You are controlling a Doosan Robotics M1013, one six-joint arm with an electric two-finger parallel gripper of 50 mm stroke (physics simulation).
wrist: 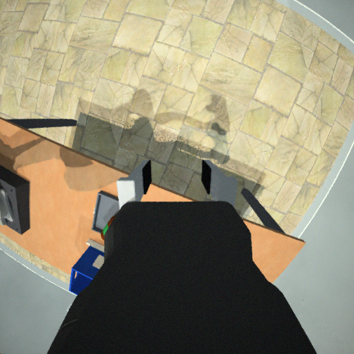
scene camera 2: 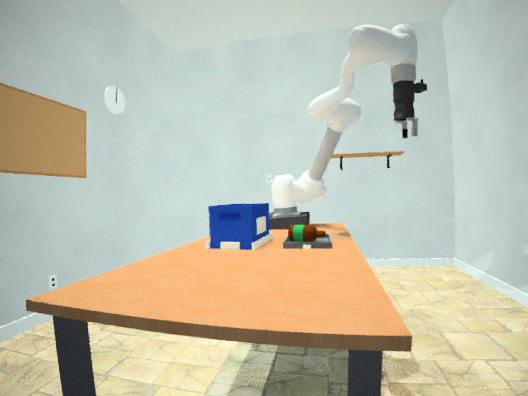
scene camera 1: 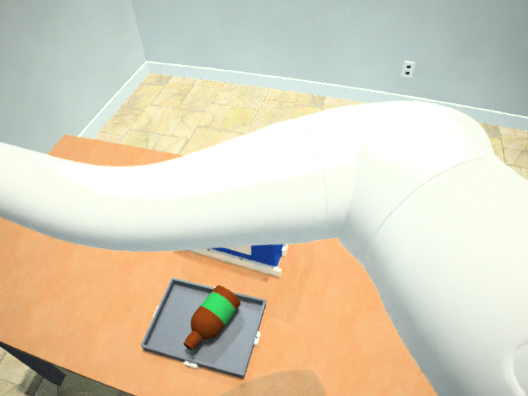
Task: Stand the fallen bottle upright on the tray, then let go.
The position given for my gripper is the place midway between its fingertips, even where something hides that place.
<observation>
I see my gripper (scene camera 2: 409,137).
My gripper shows as well in the wrist view (wrist: 176,170).
</observation>
